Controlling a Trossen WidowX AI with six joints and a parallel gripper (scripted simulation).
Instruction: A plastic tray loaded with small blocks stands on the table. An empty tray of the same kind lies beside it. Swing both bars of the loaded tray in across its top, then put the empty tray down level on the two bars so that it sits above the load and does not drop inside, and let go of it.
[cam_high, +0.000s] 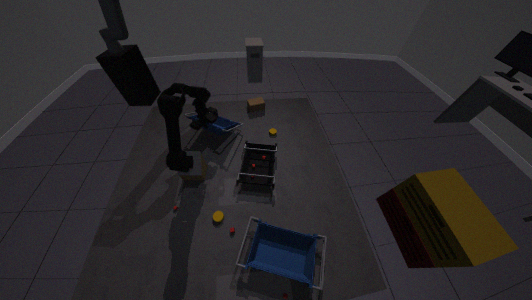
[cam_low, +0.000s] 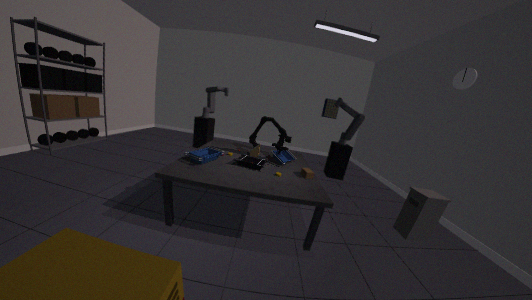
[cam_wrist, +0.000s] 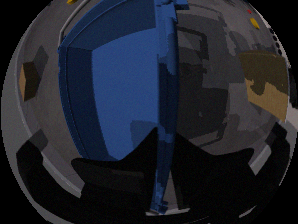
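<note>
My gripper tip is now 3 cm short of the blue tray and 7 cm to the right of it. Also, from my gripper tip: brown box: 29 cm ahead, 32 cm to the left, 5 cm below.
</note>
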